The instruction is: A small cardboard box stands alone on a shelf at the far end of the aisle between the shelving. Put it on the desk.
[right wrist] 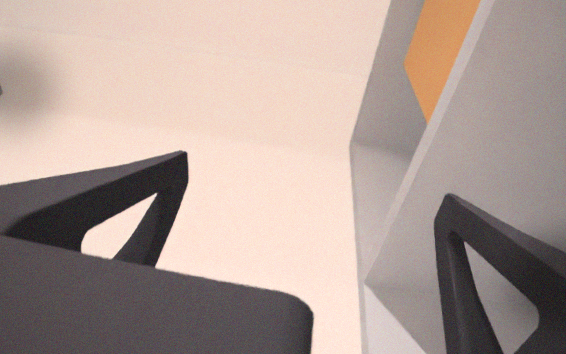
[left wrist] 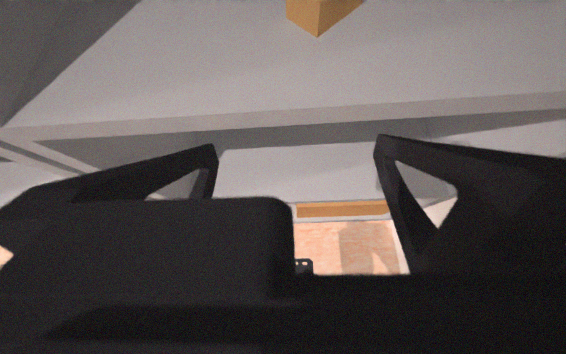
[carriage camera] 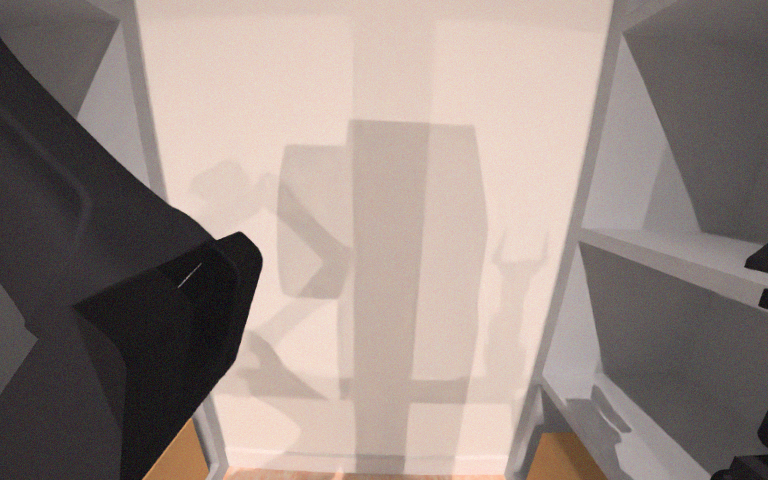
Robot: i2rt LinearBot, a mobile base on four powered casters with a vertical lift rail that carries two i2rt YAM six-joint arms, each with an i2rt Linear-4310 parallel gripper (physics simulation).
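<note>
The near lower corner of an orange-brown cardboard box (left wrist: 318,16) shows at the top edge of the left wrist view. It stands on a grey shelf board (left wrist: 240,75), back from the board's front edge; the rest of it is cut off. My left gripper (left wrist: 293,148) is open, with nothing between its fingers. In the picture its fingertips lie just below the shelf's front edge, apart from the box. My right gripper (right wrist: 312,186) is open and empty, one finger in front of the pale wall and the other in front of a grey shelf. The desk does not show.
In the carriage view my left arm (carriage camera: 181,316) covers much of the left shelving. The right shelving (carriage camera: 668,266) stands close on the other side, and the end wall (carriage camera: 526,141) carries the robot's shadow. Orange boxes (carriage camera: 181,452) (carriage camera: 566,455) (right wrist: 435,55) stand on shelves.
</note>
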